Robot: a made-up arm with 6 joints. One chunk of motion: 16 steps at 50 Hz.
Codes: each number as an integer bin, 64 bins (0 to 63) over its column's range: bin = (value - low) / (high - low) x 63, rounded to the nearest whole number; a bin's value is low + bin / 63 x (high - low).
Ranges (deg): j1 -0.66..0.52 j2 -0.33..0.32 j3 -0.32..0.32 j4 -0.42..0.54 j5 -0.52..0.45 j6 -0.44..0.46
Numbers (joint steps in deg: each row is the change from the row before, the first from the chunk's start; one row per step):
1: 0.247 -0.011 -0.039 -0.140 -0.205 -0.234
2: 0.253 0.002 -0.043 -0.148 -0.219 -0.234
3: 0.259 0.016 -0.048 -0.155 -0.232 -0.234
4: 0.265 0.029 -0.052 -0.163 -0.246 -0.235
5: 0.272 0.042 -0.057 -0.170 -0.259 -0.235
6: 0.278 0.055 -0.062 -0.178 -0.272 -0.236
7: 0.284 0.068 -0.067 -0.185 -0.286 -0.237
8: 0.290 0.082 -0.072 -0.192 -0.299 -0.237
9: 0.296 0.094 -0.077 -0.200 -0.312 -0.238
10: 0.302 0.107 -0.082 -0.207 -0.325 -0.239
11: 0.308 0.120 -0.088 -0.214 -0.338 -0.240
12: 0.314 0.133 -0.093 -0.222 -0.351 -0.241
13: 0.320 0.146 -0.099 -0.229 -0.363 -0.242
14: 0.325 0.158 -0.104 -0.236 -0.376 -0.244
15: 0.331 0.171 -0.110 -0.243 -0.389 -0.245
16: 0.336 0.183 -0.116 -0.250 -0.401 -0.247
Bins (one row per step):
1: 48 31 28 18 20 14
2: 49 32 27 18 20 14
3: 49 34 27 17 19 14
4: 49 35 26 17 18 14
5: 50 36 26 16 17 14
6: 50 37 25 16 16 14
7: 50 39 25 15 15 14
8: 51 40 24 15 14 14
9: 51 41 24 14 14 14
10: 51 42 23 14 13 14
11: 52 44 23 14 12 14
12: 52 45 22 13 11 14
13: 52 46 22 13 10 14
14: 53 47 21 12 9 14
15: 53 49 21 12 9 14
16: 53 50 20 11 8 14

